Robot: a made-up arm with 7 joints. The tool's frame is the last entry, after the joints.
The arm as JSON. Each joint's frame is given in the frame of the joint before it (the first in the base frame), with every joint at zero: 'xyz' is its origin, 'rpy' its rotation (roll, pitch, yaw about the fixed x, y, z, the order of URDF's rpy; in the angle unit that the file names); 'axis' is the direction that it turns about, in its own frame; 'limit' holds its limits. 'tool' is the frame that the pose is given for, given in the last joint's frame.
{
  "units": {
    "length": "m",
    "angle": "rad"
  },
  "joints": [
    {
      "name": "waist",
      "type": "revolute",
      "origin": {
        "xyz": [
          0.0,
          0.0,
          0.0
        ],
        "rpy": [
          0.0,
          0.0,
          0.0
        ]
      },
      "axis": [
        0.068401,
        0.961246,
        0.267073
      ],
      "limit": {
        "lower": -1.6,
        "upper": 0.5
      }
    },
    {
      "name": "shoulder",
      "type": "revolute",
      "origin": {
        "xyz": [
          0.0,
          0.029,
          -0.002
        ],
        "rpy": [
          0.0,
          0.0,
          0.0
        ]
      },
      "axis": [
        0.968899,
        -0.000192,
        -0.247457
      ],
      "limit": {
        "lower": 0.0,
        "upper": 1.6
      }
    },
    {
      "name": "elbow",
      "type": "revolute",
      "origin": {
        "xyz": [
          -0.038,
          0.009,
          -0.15
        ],
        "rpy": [
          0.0,
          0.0,
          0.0
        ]
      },
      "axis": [
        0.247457,
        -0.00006,
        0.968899
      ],
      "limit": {
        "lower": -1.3,
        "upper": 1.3
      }
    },
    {
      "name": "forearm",
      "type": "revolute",
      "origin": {
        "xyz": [
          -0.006,
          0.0,
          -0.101
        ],
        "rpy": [
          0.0,
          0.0,
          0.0
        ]
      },
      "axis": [
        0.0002,
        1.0,
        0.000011
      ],
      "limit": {
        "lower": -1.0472,
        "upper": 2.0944
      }
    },
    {
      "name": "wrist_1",
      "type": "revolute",
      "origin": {
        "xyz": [
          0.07,
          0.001,
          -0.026
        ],
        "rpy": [
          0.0,
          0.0,
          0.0
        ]
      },
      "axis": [
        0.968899,
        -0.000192,
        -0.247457
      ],
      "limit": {
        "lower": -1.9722,
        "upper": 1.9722
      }
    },
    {
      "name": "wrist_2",
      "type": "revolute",
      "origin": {
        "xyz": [
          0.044,
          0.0,
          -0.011
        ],
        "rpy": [
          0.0,
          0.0,
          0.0
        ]
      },
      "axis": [
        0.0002,
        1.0,
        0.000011
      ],
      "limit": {
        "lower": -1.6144,
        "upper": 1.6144
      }
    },
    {
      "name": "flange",
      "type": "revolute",
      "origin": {
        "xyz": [
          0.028,
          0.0,
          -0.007
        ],
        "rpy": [
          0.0,
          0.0,
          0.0
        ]
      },
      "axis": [
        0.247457,
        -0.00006,
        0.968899
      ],
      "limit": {
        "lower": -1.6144,
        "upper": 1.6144
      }
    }
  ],
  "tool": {
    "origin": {
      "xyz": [
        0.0,
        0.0,
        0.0
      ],
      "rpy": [
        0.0,
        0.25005,
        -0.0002
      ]
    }
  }
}
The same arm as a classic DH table. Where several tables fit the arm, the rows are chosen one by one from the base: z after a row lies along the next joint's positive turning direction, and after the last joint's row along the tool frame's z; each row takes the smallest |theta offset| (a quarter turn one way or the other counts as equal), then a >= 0, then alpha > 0; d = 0 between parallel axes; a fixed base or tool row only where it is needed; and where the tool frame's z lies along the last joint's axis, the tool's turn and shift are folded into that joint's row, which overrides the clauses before.
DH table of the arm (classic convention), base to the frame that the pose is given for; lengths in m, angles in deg. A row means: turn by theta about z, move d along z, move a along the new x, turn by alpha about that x. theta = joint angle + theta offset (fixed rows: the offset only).
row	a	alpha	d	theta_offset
base (fixed)	0	-74.51	0	-4.07
waist	-0.0099	-90	0.0273	-75.12
shoulder	-0.009	90	0.0008	74
elbow	0.0192	-90	-0.2541	90
forearm	0.0079	90	0.001	90
wrist_1	-0.0002	-90	0.1196	0
wrist_2	0.0289	90	0	-90
flange	0	0	0.0001	0
Joint limits (deg, base to tool): -91.67..28.65 0..91.67 -74.48..74.48 -60..120 -113..113 -92.5..92.5 -92.5..92.5

